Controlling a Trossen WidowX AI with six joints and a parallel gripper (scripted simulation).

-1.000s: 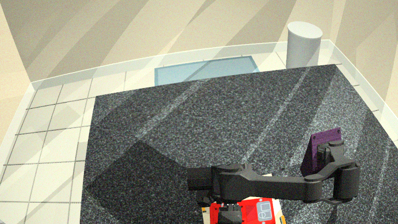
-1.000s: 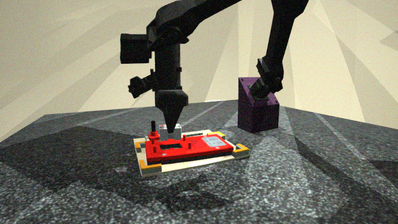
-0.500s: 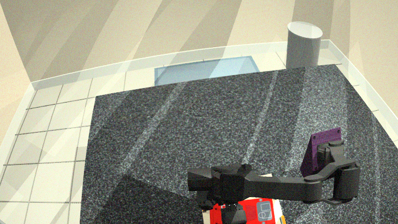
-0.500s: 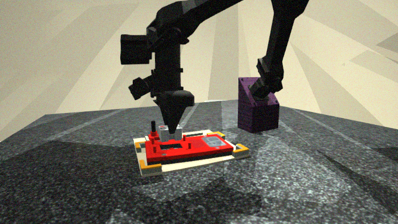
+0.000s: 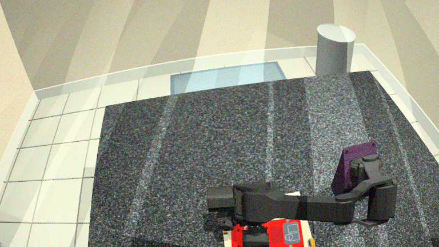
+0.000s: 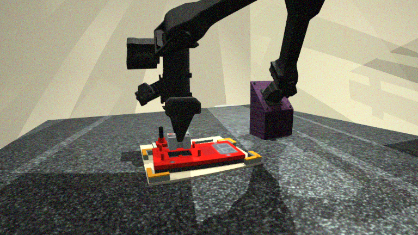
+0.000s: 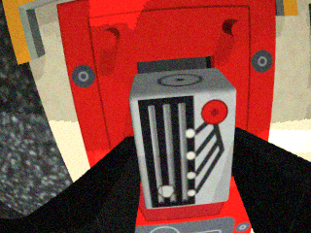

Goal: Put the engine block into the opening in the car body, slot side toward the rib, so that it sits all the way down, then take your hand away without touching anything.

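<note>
The cream base plate lies 50 mm below my gripper tip, 40 mm behind it and 20 mm to the right of it. Also, from my gripper tip: black peg (120 mm to the right, 20 mm below, 20 mm ahead); engine block (10 mm below).
</note>
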